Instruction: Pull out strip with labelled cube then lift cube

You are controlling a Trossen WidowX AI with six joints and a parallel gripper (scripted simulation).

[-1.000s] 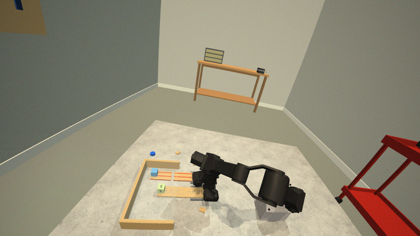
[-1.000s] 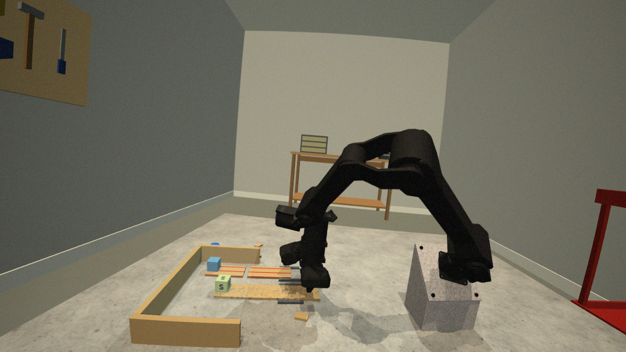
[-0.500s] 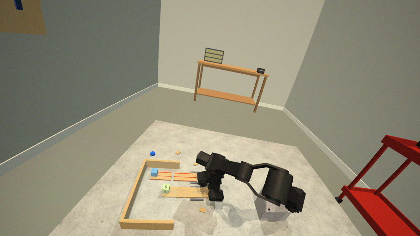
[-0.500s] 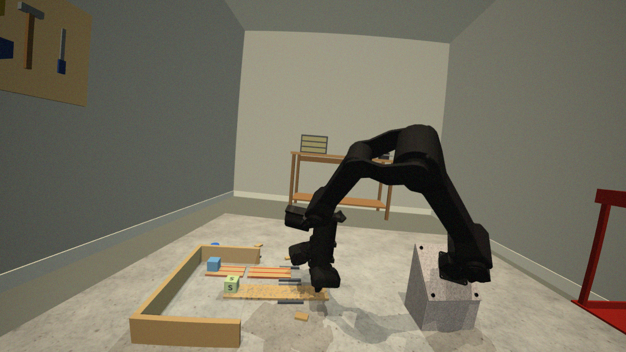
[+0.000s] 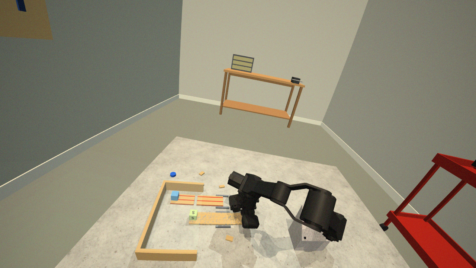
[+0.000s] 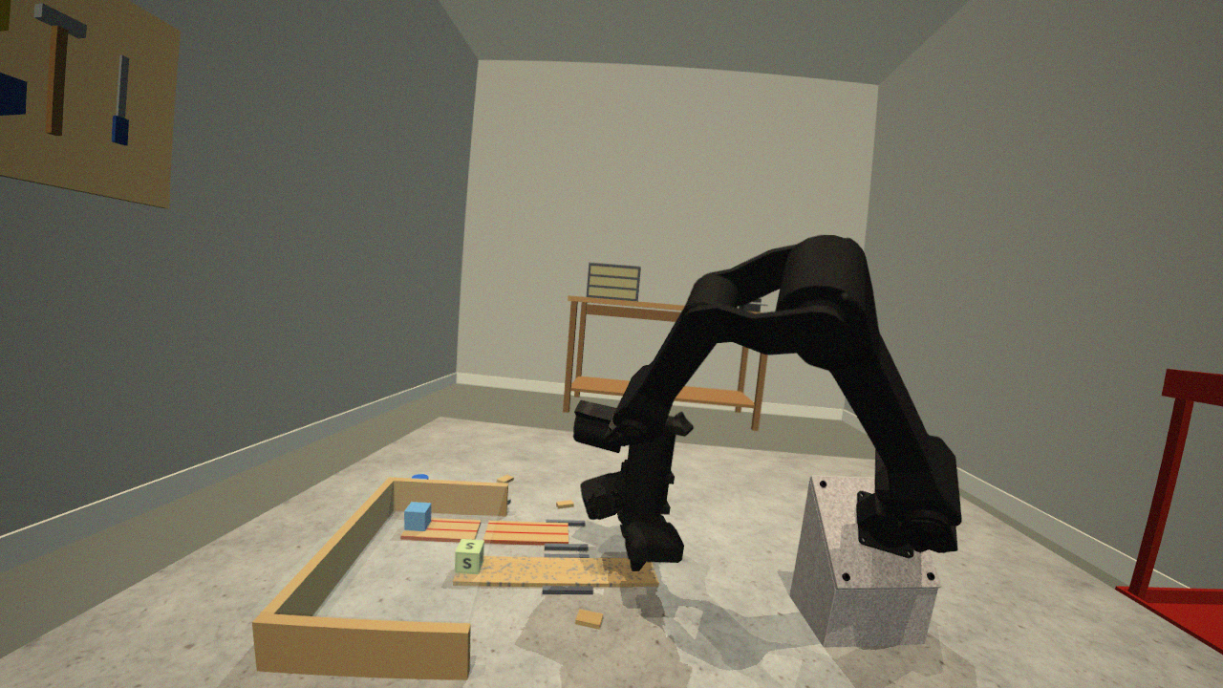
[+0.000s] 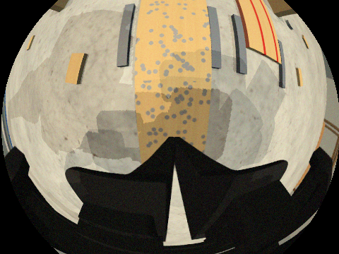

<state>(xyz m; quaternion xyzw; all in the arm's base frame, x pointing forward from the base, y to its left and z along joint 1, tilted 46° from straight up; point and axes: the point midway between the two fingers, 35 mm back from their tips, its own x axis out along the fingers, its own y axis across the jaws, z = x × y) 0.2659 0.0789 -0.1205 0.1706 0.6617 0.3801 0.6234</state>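
Now: the tan block 40 mm ahead of my gripper tip and 100 mm to the left of it. The rest, counted from my gripper tip: blue disc: 410 mm ahead, 150 mm to the right.
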